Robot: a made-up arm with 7 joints.
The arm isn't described. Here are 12 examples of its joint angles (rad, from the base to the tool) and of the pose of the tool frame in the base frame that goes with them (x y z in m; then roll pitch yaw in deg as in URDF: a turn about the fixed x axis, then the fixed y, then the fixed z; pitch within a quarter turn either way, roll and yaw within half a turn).
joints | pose
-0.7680 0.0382 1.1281 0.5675 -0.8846 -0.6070 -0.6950 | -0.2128 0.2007 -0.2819 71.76 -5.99 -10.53
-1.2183 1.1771 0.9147 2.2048 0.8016 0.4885 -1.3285 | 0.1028 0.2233 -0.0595 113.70 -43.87 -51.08
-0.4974 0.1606 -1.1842 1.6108 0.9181 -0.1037 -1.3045 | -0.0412 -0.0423 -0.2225 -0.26 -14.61 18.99
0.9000 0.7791 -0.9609 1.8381 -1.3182 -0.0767 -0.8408 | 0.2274 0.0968 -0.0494 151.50 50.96 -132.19
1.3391 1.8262 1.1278 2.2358 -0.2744 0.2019 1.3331 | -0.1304 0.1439 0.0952 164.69 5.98 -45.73
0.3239 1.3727 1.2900 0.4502 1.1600 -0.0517 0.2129 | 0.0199 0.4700 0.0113 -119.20 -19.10 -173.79
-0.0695 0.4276 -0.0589 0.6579 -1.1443 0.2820 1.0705 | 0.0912 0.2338 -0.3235 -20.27 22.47 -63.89
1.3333 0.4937 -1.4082 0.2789 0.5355 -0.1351 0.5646 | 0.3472 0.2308 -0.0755 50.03 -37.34 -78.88
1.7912 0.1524 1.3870 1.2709 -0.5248 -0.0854 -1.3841 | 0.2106 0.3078 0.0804 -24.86 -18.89 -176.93
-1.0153 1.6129 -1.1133 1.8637 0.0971 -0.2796 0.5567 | -0.0889 0.2475 -0.1477 -68.48 -22.98 -68.67
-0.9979 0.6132 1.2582 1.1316 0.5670 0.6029 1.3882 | -0.0847 0.3870 -0.1162 -37.98 -36.81 40.26
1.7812 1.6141 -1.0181 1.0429 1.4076 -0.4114 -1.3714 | 0.1035 0.3938 0.1083 -86.07 -28.02 -155.91
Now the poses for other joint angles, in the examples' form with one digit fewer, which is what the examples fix.
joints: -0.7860 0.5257 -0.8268 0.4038 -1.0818 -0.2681 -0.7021
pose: -0.210 0.235 -0.279 7.6 -15.4 -109.5
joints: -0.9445 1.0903 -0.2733 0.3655 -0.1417 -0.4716 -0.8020
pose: -0.114 0.418 -0.162 57.0 26.3 -62.4
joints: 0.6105 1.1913 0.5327 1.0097 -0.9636 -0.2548 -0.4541
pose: 0.131 0.402 0.049 152.5 2.1 -52.9
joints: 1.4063 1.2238 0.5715 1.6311 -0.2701 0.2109 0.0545
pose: -0.005 0.306 0.159 -159.1 -17.3 -98.9
